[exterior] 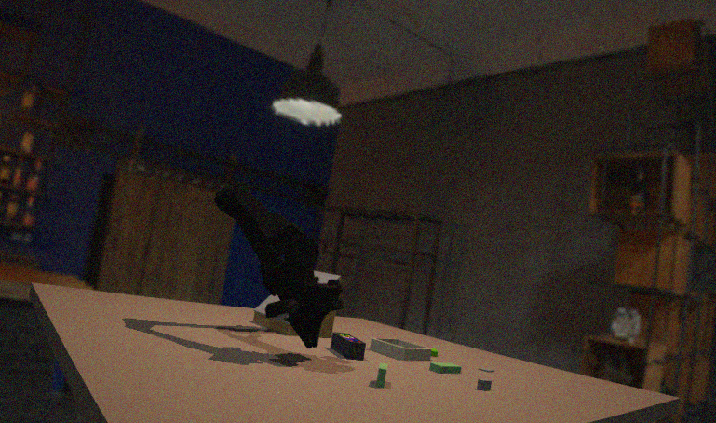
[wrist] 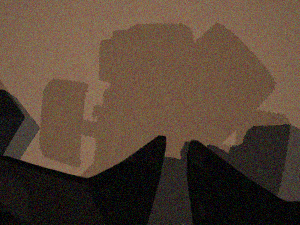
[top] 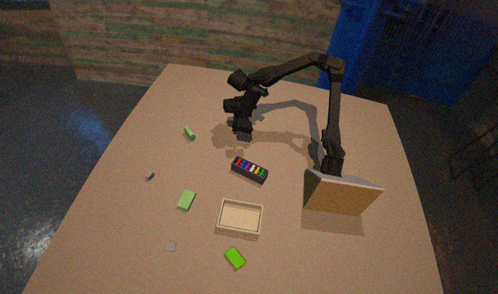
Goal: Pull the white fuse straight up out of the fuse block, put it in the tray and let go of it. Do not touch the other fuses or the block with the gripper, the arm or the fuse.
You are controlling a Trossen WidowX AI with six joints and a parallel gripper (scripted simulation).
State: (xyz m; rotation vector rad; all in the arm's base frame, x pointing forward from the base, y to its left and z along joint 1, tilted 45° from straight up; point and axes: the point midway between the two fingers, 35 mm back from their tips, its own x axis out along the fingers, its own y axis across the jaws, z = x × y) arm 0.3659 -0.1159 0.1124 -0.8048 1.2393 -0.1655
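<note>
My gripper tip is now 110 mm past the white fuse, 170 mm to the right of it and 10 mm above it. From my gripper tip the other things lie so: shallow tray: 110 mm behind, 350 mm to the left, 30 mm below.
</note>
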